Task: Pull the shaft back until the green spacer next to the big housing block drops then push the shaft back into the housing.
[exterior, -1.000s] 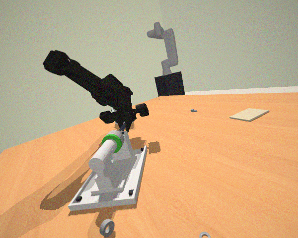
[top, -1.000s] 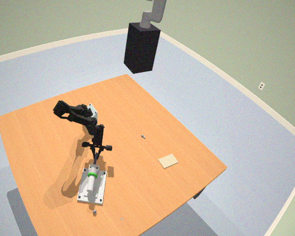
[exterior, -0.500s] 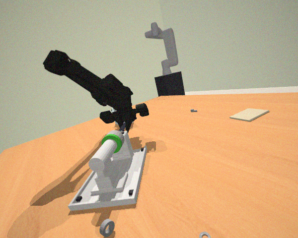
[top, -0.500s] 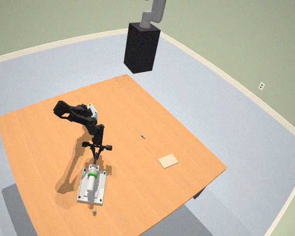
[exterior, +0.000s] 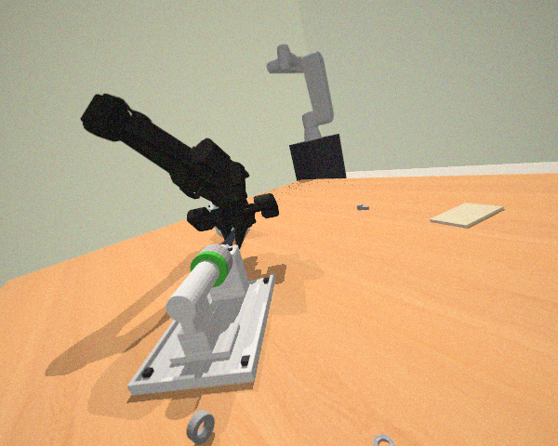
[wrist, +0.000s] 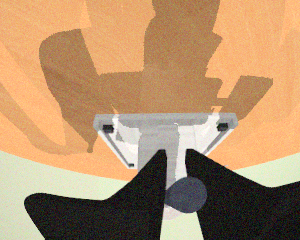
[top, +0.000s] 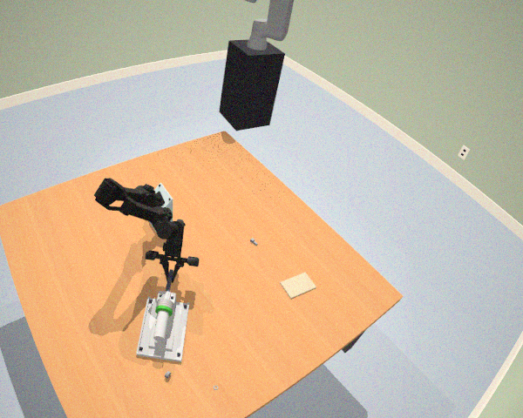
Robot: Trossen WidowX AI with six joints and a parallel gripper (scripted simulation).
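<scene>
Right now the shaft is 5 cm ahead of my gripper tip, 3 cm to the right of it and 2 cm above it. The rest, counted from my gripper tip: grey bolt: 9 cm behind, 40 cm to the left, 5 cm below; then green spacer: 12 cm ahead, 7 cm to the right, 2 cm above; then flat beige tile: 17 cm ahead, 45 cm to the left, 5 cm below.
</scene>
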